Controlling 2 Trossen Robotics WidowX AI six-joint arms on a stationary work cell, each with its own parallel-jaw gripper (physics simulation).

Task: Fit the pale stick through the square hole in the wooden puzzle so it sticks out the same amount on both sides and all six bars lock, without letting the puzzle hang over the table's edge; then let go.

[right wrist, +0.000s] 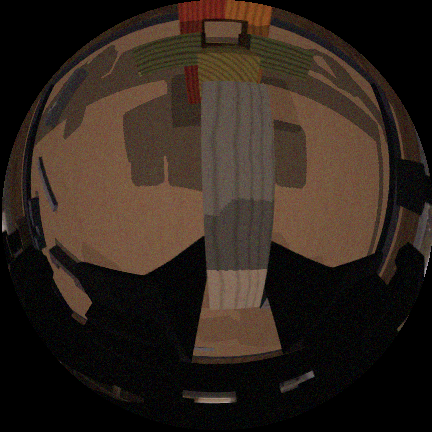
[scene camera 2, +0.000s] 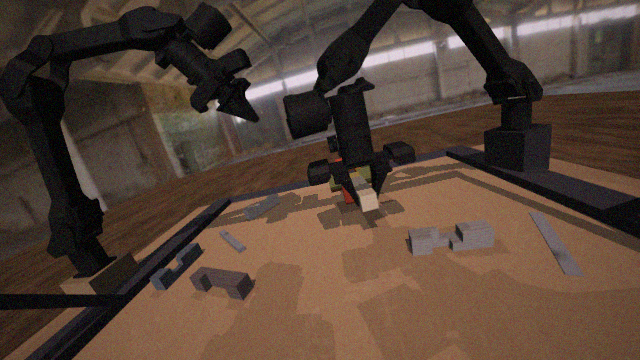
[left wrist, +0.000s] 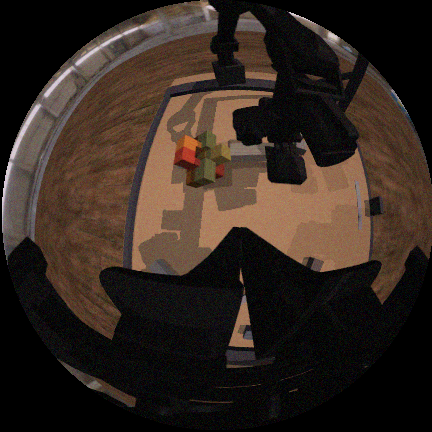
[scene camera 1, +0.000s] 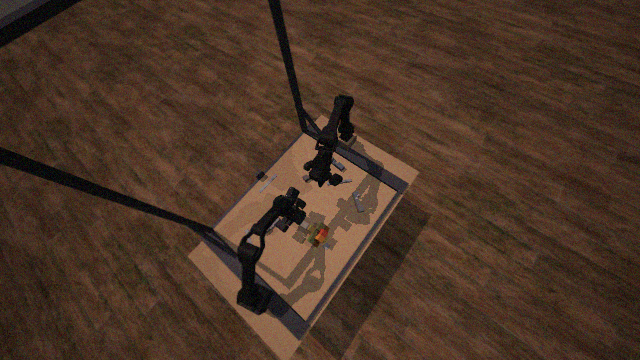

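Where they show: left gripper, fingertip midpoint: (scene camera 2: pixel 257 121) (left wrist: pixel 238 233) (scene camera 1: pixel 320 187); right gripper, fingertip midpoint: (right wrist: pixel 231 242) (scene camera 2: pixel 366 203) (left wrist: pixel 271 155); left arm's base, origin of the base link: (scene camera 2: pixel 96 267) (scene camera 1: pixel 345 136); right arm's base, origin of the base link: (scene camera 2: pixel 516 127) (left wrist: pixel 226 62) (scene camera 1: pixel 254 299).
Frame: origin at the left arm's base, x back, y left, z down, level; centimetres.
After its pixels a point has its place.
Note:
The puzzle of red, orange, green and yellow bars (scene camera 1: pixel 319 234) (scene camera 2: pixel 348 195) (left wrist: pixel 205 171) (right wrist: pixel 229 67) rests on the table. In the right wrist view an opening shows beyond its yellow bar. My right gripper (scene camera 1: pixel 298 221) @(z 0.9, x -59.8, y 9.4 cm) (scene camera 2: pixel 367 195) @(z 0.9, x -59.8, y 9.4 cm) (right wrist: pixel 231 242) @(z 0.9, x -59.8, y 9.4 cm) is shut on the pale stick (scene camera 2: pixel 369 201) @(z -0.9, x -60.1, y 6.3 cm) (left wrist: pixel 247 150) @(z -2.1, x -58.6, y 14.7 cm) (right wrist: pixel 237 150) @(z -2.1, x -59.2, y 14.7 cm) and holds it low and roughly level. The stick's far end points at the puzzle, close to the yellow bar; whether they touch I cannot tell. My left gripper (scene camera 1: pixel 321 185) @(z -19.4, x -41.8, y 15.0 cm) (scene camera 2: pixel 257 120) @(z -19.4, x -41.8, y 15.0 cm) (left wrist: pixel 238 233) @(z -19.4, x -41.8, y 15.0 cm) is shut and empty, high above the table, away from the puzzle.
A light grey notched block (scene camera 2: pixel 475 236) @(z 4.2, x -74.0, y -2.3 cm), a brown notched block (scene camera 2: pixel 220 281) @(z 4.8, x -32.1, y -2.1 cm), a blue-grey notched block (scene camera 2: pixel 189 255) @(z 4.4, x -18.7, y 7.2 cm), a short strip (scene camera 2: pixel 232 241) @(z 5.5, x -27.1, y 12.4 cm) and a long strip (scene camera 2: pixel 555 245) @(z 6.4, x -84.1, y -5.4 cm) lie on the table. A dark rail (scene camera 2: pixel 540 181) @(z 4.5, x -95.7, y 9.6 cm) (left wrist: pixel 131 220) runs along its edges.

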